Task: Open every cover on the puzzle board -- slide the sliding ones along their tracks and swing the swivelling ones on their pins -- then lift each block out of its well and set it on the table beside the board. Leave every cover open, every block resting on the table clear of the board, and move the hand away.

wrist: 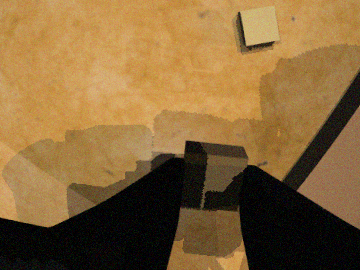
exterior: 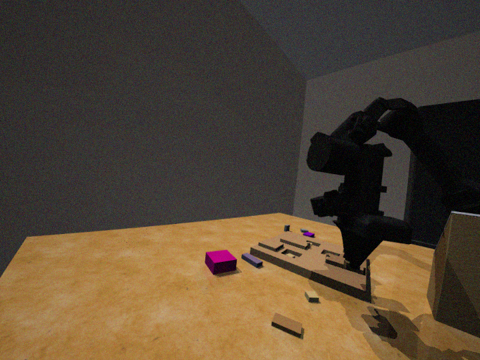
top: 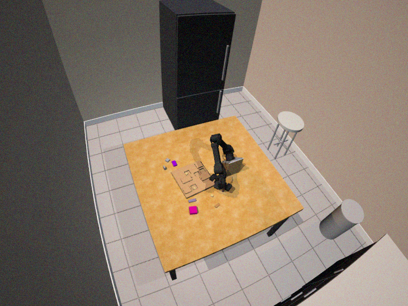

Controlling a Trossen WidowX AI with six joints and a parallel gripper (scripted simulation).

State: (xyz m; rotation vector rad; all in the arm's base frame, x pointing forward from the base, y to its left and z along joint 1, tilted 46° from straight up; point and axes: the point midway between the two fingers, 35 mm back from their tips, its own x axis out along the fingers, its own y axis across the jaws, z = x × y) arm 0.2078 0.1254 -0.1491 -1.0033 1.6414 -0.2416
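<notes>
Right now my gripper tip is 230 mm short of the lavender block, 20 mm to the left of it and 90 mm above it. Also, from my gripper tip: purple block (240 mm ahead, 430 mm to the right, 90 mm below); magenta block (260 mm ahead, 70 mm to the left, 80 mm below).
</notes>
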